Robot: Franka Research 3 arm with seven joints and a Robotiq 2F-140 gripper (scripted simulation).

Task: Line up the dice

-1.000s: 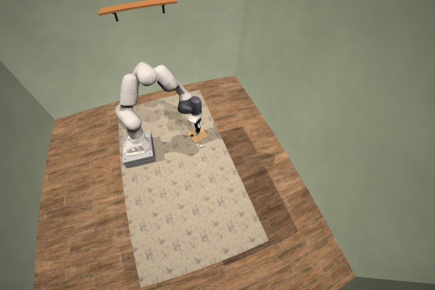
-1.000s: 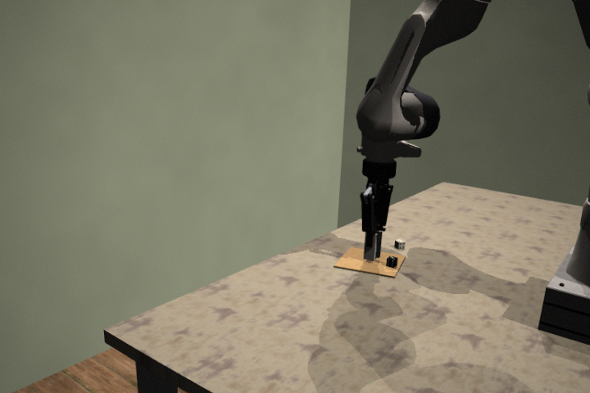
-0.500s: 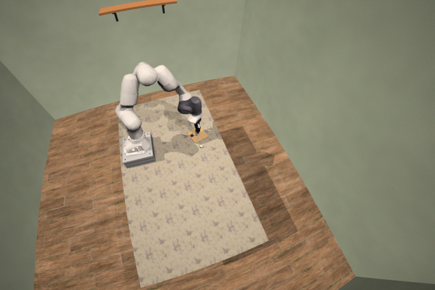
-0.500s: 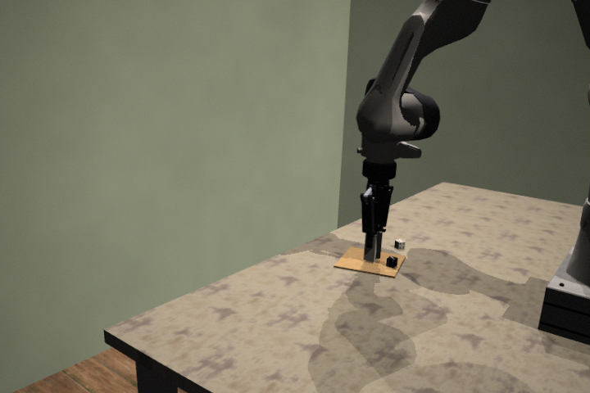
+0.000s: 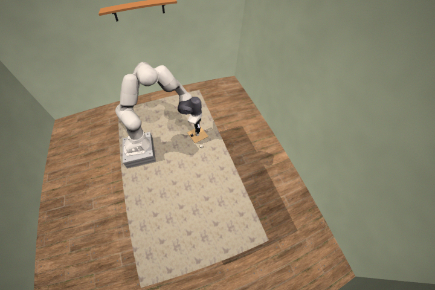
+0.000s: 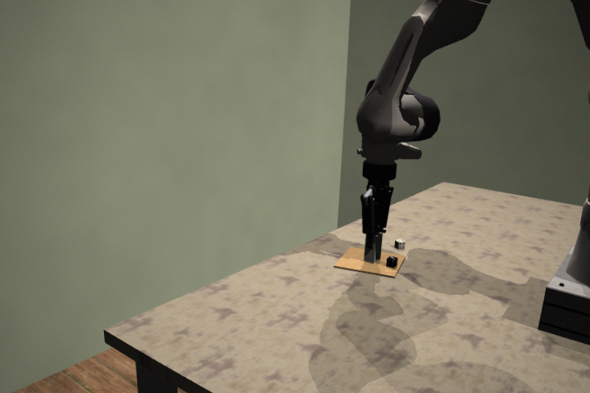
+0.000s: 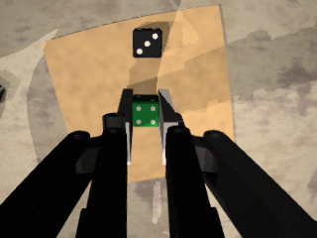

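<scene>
Right now the green die is 20 mm below my hand. Round my hand: tan mat 40 mm below; black die 50 mm behind, 30 mm below; white die 140 mm to the right, 30 mm below, 10 mm behind.
</scene>
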